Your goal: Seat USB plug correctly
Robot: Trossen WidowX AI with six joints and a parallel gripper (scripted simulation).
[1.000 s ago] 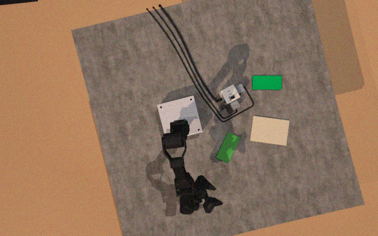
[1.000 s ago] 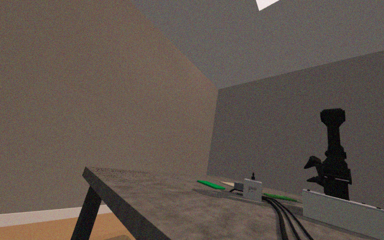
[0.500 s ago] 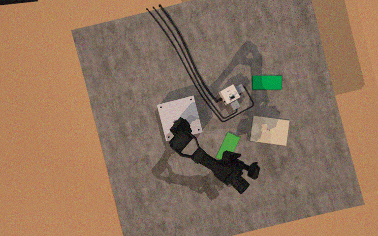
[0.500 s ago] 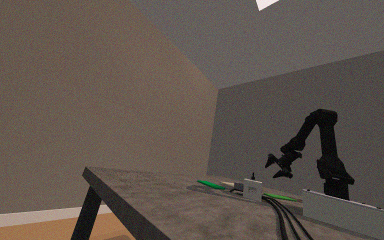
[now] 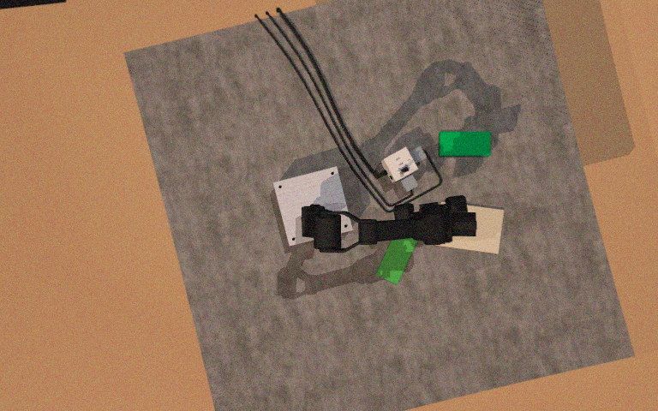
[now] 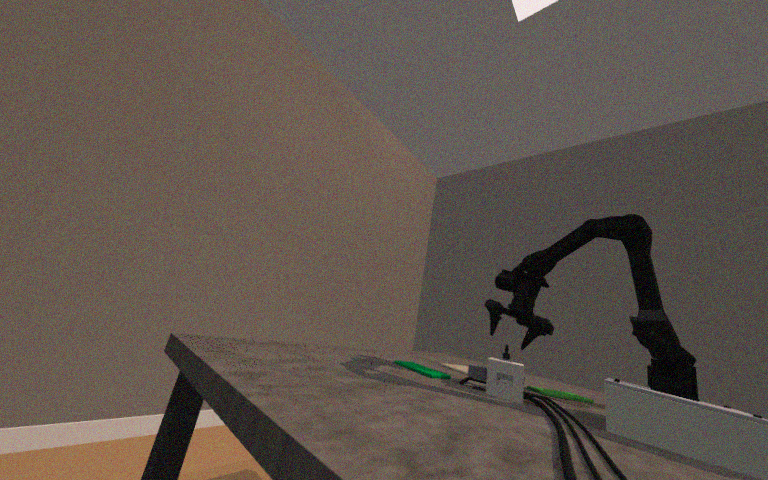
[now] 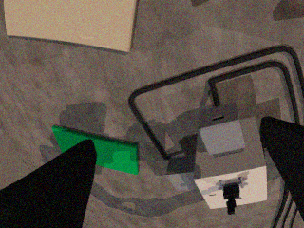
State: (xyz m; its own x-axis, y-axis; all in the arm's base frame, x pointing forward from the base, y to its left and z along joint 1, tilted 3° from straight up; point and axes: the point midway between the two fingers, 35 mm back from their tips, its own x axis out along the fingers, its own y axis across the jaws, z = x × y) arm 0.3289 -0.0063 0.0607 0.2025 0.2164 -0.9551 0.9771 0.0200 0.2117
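My gripper tip is now 110 mm to the right of the black USB plug, 50 mm past it and 30 mm above it. From my gripper tip the other things lie so: beige card (140 mm ahead, 120 mm below, 100 mm to the right).
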